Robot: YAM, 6 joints.
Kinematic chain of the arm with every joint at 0, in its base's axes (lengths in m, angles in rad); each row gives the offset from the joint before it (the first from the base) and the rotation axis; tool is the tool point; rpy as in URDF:
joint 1: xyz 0 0 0.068 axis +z
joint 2: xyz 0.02 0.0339 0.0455 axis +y
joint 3: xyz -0.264 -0.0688 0 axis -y
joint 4: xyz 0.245 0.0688 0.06 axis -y
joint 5: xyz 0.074 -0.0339 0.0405 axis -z
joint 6: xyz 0.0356 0 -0.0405 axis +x
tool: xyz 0 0 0 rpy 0 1.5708 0
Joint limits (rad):
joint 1: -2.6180..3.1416
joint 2: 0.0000..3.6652
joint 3: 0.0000..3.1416
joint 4: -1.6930..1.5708
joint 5: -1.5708..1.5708
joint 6: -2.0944..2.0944
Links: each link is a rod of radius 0.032 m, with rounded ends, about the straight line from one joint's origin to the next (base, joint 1, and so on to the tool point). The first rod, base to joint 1, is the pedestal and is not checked.
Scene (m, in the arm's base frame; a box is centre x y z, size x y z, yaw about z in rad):
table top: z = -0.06
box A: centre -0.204 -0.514 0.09 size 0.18 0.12 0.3 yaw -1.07
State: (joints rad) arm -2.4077 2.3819 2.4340 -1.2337 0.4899 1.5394
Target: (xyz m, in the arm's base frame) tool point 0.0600 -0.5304 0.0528
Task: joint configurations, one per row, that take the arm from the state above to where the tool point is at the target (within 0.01 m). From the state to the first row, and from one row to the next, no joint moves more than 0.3 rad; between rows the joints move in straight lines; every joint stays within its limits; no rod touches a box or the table.
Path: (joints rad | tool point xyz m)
1: -2.1271 2.1534 2.2052 -0.9986 0.7132 1.6255 | -0.2657 -0.3833 0.3246
2: -1.8465 1.9250 1.9764 -0.7636 0.9365 1.7115 | -0.1433 -0.4013 0.3715
3: -1.7081 2.2232 2.1263 -0.8579 0.7620 1.6542 | -0.0911 -0.4796 0.2779
4: -1.5698 2.5214 2.2761 -0.9523 0.5875 1.5968 | -0.0192 -0.5249 0.1691
5: -1.4314 2.8196 2.4260 -1.0466 0.4131 1.5394 | 0.0600 -0.5304 0.0528

